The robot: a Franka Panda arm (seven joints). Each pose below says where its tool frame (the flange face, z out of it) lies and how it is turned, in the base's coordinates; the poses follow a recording.
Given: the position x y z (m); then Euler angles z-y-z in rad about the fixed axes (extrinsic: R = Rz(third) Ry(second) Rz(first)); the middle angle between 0 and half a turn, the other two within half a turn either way.
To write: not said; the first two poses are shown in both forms.
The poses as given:
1: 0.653, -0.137, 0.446, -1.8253, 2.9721, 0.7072
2: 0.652, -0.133, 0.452, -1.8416, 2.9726, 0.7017
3: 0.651, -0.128, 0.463, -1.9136, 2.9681, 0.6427
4: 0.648, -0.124, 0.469, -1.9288, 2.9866, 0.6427
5: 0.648, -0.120, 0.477, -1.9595, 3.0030, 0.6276
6: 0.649, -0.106, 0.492, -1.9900, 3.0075, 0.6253
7: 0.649, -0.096, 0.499, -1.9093, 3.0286, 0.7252
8: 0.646, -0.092, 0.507, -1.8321, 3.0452, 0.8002
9: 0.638, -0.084, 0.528, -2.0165, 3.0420, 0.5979
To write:
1: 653, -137, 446, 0.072, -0.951, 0.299, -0.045
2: 652, -133, 452, 0.071, -0.952, 0.294, -0.046
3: 651, -128, 463, 0.070, -0.954, 0.287, -0.051
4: 648, -124, 469, 0.062, -0.957, 0.280, -0.046
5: 648, -120, 477, 0.054, -0.960, 0.273, -0.043
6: 649, -106, 492, 0.052, -0.963, 0.260, -0.042
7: 649, -96, 499, 0.047, -0.966, 0.250, -0.032
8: 646, -92, 507, 0.042, -0.967, 0.252, -0.024
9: 638, -84, 528, 0.038, -0.964, 0.260, -0.032
